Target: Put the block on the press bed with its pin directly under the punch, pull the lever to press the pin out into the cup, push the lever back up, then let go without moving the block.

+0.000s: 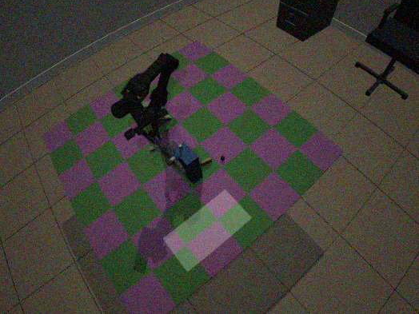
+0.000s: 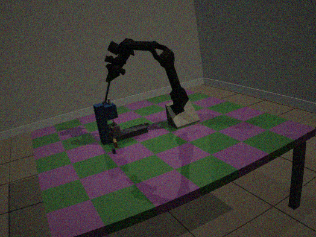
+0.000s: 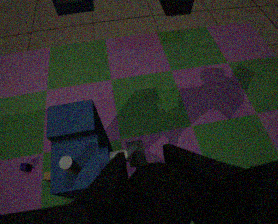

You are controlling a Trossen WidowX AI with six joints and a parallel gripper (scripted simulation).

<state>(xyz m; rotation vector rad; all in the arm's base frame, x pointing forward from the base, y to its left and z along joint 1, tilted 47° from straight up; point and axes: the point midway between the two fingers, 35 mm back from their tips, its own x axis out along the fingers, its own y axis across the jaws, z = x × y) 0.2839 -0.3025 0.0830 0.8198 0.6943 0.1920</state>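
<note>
My gripper tip is 50 mm above the thin lever, 10 mm to the right of it and 10 mm short of it. From my gripper tip the other things lie so: small purple piece: 300 mm below, 230 mm to the left, 120 mm ahead; small tan piece: 290 mm below, 160 mm to the left, 80 mm ahead.
</note>
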